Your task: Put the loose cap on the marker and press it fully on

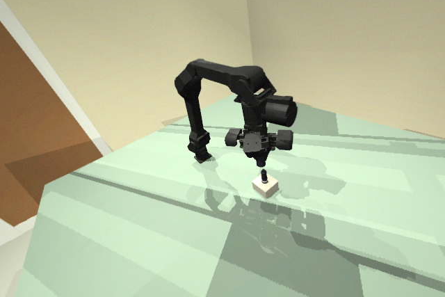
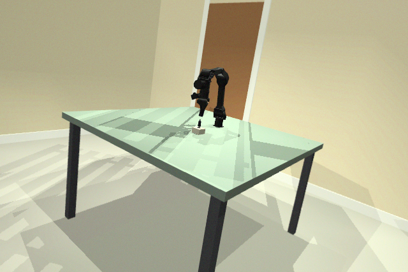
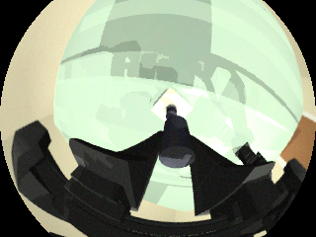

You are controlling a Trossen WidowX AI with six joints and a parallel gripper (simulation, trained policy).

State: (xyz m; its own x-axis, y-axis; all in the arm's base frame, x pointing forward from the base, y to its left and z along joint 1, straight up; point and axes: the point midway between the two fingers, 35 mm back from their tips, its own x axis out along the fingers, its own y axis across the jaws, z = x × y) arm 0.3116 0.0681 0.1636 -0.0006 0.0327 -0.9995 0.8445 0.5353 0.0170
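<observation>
Right now the holder block is 10 mm ahead of my gripper tip and 110 mm below it. From my gripper tip the other things lie so: dark cap (10 mm above).
</observation>
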